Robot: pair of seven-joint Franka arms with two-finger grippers.
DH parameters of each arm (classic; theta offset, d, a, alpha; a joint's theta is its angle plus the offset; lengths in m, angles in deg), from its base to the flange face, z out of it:
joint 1: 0 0.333 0 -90
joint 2: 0 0 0 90
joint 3: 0 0.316 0.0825 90
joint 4: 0 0 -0.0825 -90
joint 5: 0 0.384 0 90
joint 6: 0 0 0.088 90
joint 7: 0 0.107 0 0
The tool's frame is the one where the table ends.
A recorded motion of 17 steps. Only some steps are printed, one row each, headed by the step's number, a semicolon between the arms.
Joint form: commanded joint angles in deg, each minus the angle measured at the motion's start. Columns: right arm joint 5, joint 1, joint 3, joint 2, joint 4, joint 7, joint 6; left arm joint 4, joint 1, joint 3, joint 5, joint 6, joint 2, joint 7.
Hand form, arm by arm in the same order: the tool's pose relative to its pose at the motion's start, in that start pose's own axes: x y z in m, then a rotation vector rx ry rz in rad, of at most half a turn. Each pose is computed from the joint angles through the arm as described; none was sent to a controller.
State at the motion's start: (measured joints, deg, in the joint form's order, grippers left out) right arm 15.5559 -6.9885 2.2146 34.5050 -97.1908 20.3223 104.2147; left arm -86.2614 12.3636 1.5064 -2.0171 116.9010 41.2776 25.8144
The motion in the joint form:
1: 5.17 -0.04 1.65 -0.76 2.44 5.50 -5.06; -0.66 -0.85 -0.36 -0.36 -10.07 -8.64 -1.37
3: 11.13 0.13 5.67 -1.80 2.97 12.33 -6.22; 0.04 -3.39 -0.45 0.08 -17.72 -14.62 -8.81
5: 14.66 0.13 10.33 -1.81 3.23 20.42 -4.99; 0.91 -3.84 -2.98 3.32 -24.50 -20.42 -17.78
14: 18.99 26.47 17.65 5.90 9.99 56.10 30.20; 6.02 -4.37 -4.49 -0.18 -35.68 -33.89 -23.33
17: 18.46 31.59 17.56 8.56 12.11 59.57 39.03; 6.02 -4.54 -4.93 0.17 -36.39 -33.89 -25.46
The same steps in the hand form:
1: -0.0202 -0.0257 -0.0161 0.0694 -0.0773 0.0704; -0.0214 0.0276 -0.0825 -0.0254 -0.0291 -0.0026
3: -0.0519 -0.0707 -0.0200 0.1496 -0.1491 0.1280; -0.0348 0.0675 -0.1450 -0.0173 -0.0521 -0.0820
5: -0.0792 -0.1130 -0.0143 0.1924 -0.2020 0.2043; -0.0558 0.1032 -0.2051 0.0337 -0.0680 -0.1796
14: -0.2668 -0.3692 0.1079 0.3958 -0.0812 0.4579; -0.1344 0.1640 -0.3617 0.0084 0.0690 -0.2331
17: -0.2963 -0.3998 0.1335 0.4819 -0.0425 0.4661; -0.1342 0.1692 -0.3603 0.0119 0.0555 -0.2609

